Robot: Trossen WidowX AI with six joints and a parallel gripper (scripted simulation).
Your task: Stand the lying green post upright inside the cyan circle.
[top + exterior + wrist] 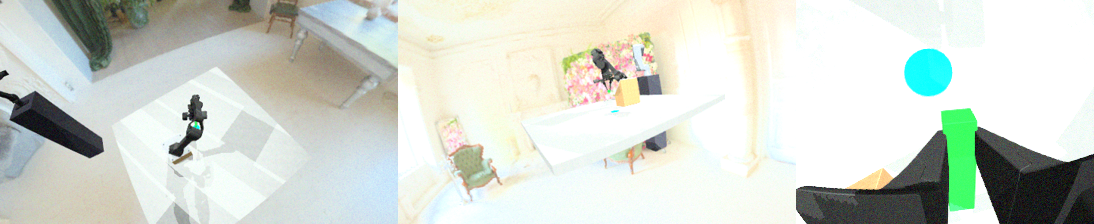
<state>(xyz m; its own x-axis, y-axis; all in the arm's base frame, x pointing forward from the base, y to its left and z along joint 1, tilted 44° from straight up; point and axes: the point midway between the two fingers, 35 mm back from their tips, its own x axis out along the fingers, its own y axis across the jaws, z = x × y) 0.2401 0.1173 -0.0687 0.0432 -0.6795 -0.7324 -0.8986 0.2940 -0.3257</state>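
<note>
Right now my gripper tip is 1 cm past the cyan circle, 2 cm to the right of it and 15 cm above it. Also, from my gripper tip: green post 1 cm behind, 2 cm to the right.
</note>
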